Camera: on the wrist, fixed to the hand. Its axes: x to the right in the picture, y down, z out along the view.
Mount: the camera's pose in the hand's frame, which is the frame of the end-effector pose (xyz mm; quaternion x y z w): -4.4 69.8 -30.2 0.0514 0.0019 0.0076 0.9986
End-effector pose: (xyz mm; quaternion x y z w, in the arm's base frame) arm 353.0 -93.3 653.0 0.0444 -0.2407 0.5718 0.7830
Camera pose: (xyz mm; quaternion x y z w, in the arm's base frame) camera 297.8 -62.9 610.2 0.0817 -0.2098 0.5894 0.7758
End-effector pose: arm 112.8 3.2 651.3 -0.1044 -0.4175 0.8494 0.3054
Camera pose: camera 99.2 -12.4 578.0 -0.0933 -0.3719 0.8719 0.3047
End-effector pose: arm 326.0 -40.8 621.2 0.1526 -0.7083 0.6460 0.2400
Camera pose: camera 297.3 -3.1 561.6 0.1581 -0.6749 0.6837 0.2283
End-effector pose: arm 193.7 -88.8 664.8 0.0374 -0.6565 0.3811 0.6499
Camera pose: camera 181.3 -24.9 625.3 0.0650 -0.6351 0.4193 0.6454
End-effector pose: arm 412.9 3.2 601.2 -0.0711 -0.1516 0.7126 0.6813
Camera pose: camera 356.2 0.6 550.4 -0.0385 -0.1129 0.7245 0.6789
